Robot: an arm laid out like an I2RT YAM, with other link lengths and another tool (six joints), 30 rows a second.
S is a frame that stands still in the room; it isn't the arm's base.
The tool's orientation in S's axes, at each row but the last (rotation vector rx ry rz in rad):
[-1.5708, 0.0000, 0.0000]
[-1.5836, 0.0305, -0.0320]
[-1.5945, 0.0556, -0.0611]
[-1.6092, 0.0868, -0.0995]
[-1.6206, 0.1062, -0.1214]
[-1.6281, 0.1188, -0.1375]
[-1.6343, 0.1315, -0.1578]
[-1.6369, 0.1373, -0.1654]
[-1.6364, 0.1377, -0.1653]
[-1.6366, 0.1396, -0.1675]
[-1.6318, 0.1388, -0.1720]
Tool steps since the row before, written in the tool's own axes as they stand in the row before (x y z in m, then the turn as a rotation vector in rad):
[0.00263, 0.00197, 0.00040, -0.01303, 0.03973, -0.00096]
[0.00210, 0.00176, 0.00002, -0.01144, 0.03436, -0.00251]
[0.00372, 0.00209, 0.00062, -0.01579, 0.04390, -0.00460]
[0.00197, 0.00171, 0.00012, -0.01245, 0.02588, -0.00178]
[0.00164, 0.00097, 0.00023, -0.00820, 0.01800, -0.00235]
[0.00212, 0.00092, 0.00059, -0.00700, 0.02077, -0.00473]
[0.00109, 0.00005, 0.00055, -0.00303, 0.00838, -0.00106]
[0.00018, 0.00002, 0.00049, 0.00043, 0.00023, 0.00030]
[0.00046, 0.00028, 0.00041, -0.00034, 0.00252, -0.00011]
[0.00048, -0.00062, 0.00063, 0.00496, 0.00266, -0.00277]
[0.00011, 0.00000, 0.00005, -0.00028, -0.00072, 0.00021]
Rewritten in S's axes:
[0.00263, 0.00040, -0.00197, -0.01303, -0.00096, -0.03973]
[0.00210, -0.00009, -0.00176, -0.01151, -0.00250, -0.03434]
[0.00376, 0.00029, -0.00209, -0.01597, -0.00450, -0.04384]
[0.00198, -0.00018, -0.00169, -0.01243, -0.00136, -0.02592]
[0.00166, -0.00006, -0.00096, -0.00835, -0.00211, -0.01796]
[0.00219, 0.00018, -0.00092, -0.00753, -0.00482, -0.02056]
[0.00117, 0.00034, -0.00006, -0.00309, -0.00107, -0.00836]
[0.00027, 0.00044, -0.00005, 0.00048, 0.00020, -0.00024]
[0.00053, 0.00029, -0.00030, -0.00033, -0.00023, -0.00251]
[0.00059, 0.00057, 0.00059, 0.00436, -0.00385, -0.00234]
[0.00012, 0.00003, 0.00000, -0.00024, 0.00031, 0.00070]

